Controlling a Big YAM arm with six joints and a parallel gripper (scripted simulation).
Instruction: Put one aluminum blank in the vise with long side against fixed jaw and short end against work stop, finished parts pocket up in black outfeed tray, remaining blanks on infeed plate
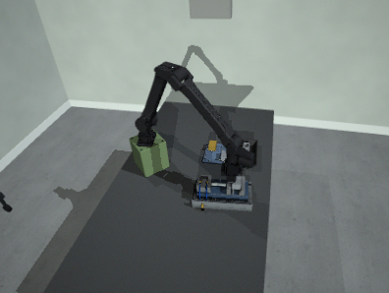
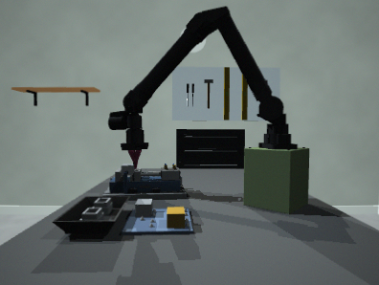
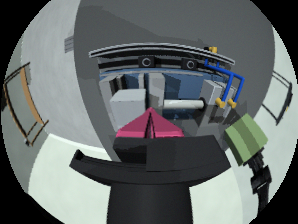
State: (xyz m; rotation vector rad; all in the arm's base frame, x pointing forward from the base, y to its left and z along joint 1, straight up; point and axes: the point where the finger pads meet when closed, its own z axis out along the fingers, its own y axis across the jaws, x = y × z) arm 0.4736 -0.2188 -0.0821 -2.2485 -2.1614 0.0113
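My hand is 3 cm short of the gray aluminum blank and 1 cm above it. Also, from my hand: vise 4 cm behind, 7 cm below; then yellow brass blank 11 cm behind, 39 cm to the left, 8 cm below.
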